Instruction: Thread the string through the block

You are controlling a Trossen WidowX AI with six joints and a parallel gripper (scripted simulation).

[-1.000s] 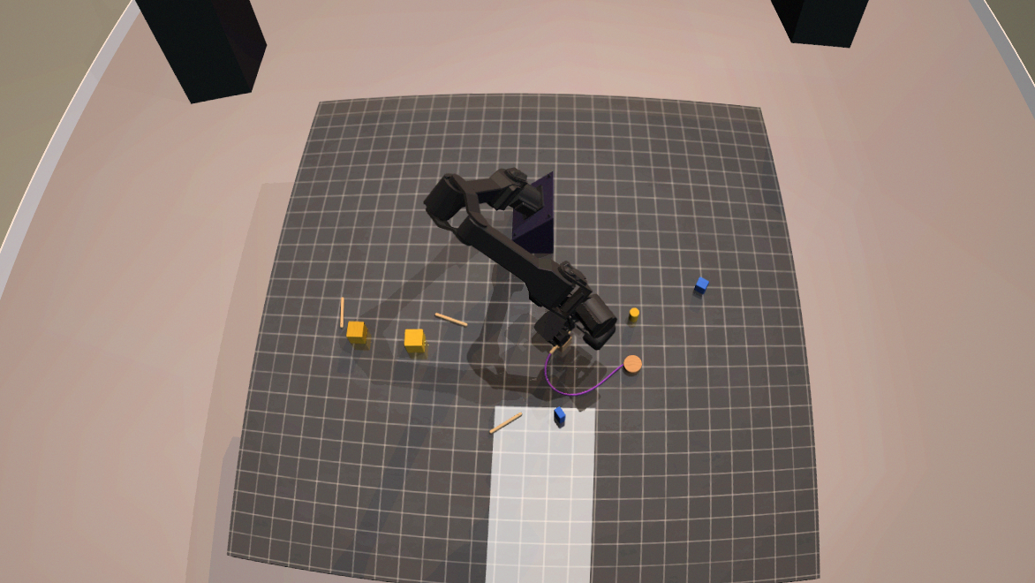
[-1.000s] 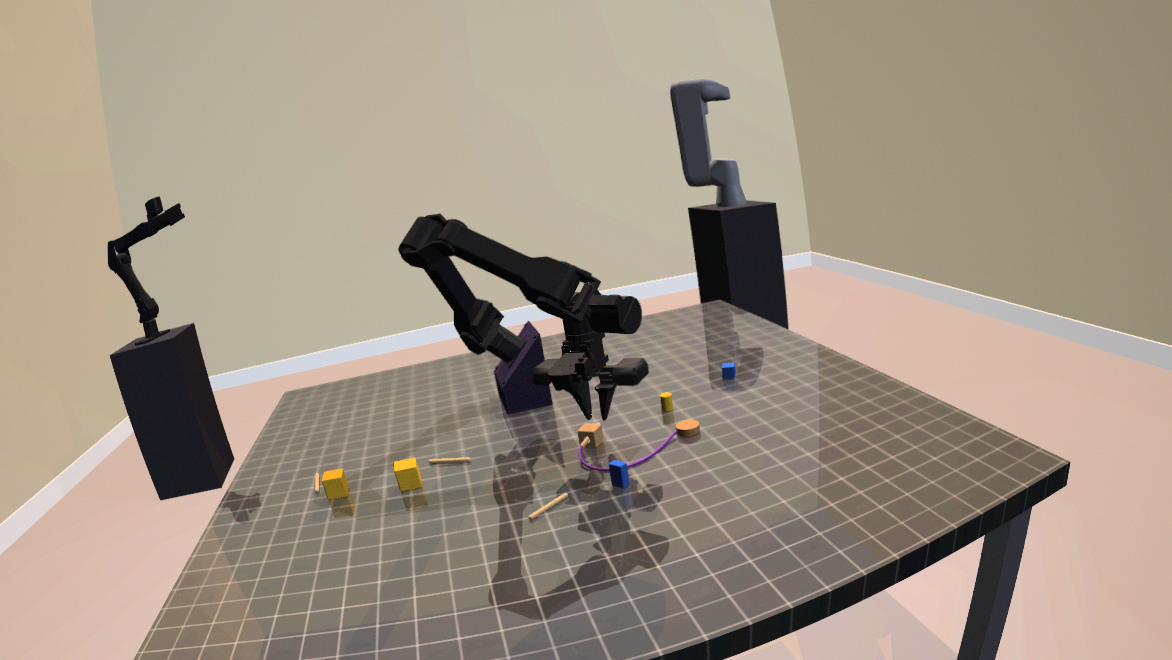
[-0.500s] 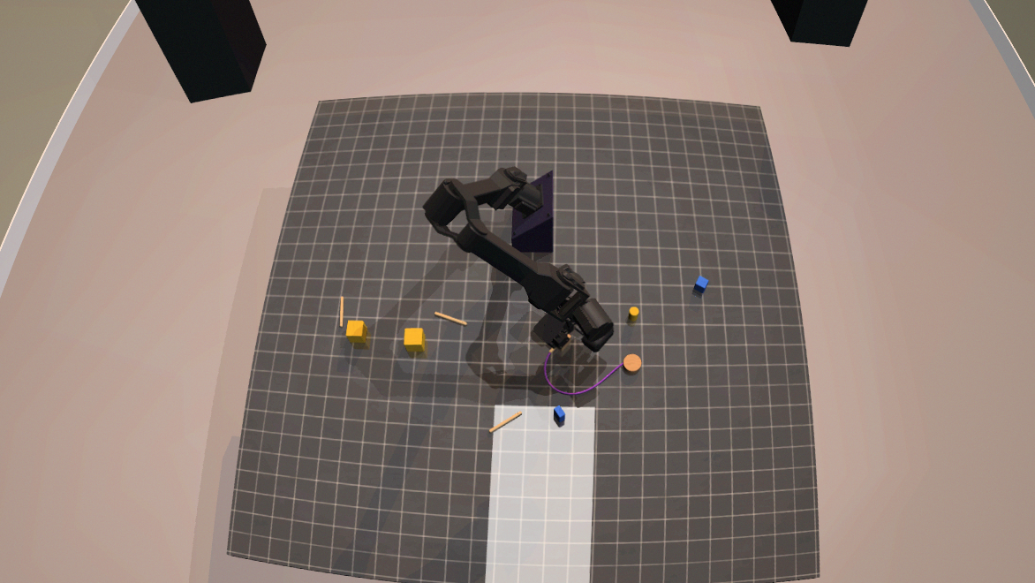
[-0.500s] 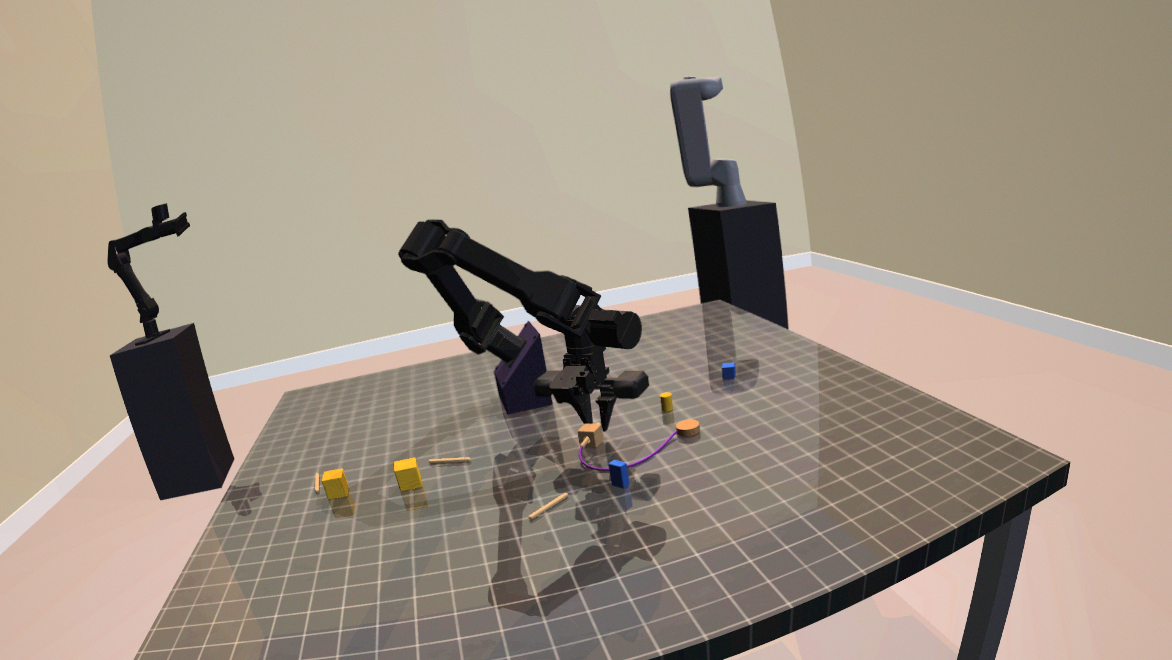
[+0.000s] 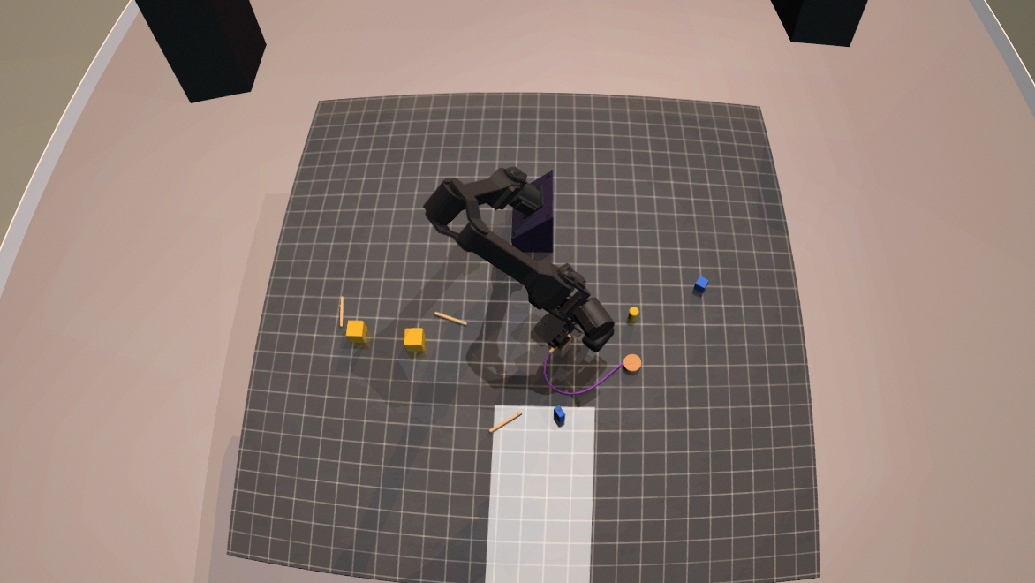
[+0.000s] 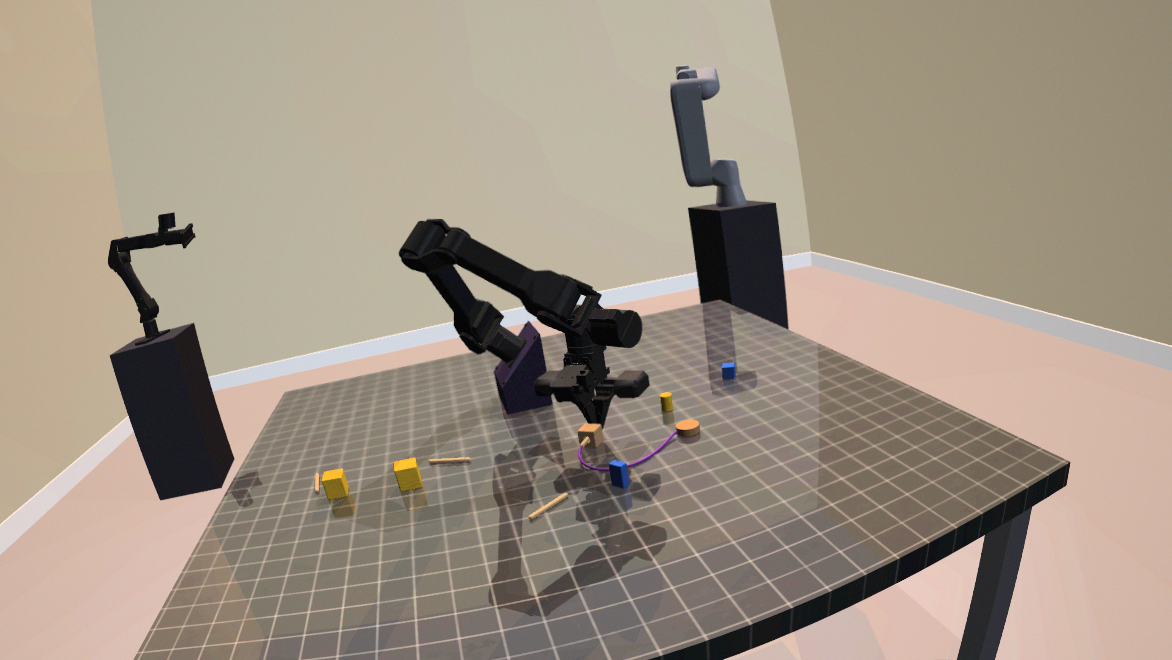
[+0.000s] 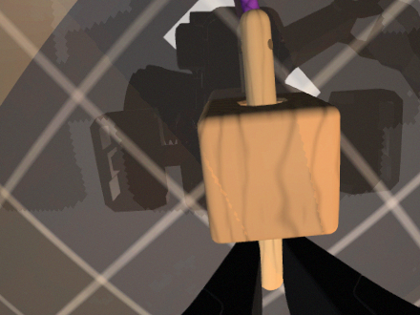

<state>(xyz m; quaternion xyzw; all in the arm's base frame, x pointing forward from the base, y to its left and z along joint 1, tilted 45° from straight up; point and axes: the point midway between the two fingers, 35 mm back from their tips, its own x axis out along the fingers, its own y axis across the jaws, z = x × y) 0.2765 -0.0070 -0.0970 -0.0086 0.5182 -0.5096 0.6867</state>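
Right now my gripper tip is 20 mm to the left of the wooden block and 20 mm short of it. The rest, counted from my gripper tip: yellow cylinder: 140 mm to the left, 30 mm behind; thin stick: 30 mm to the right, 30 mm ahead; round wooden button: 130 mm to the left, 80 mm ahead, 10 mm below.
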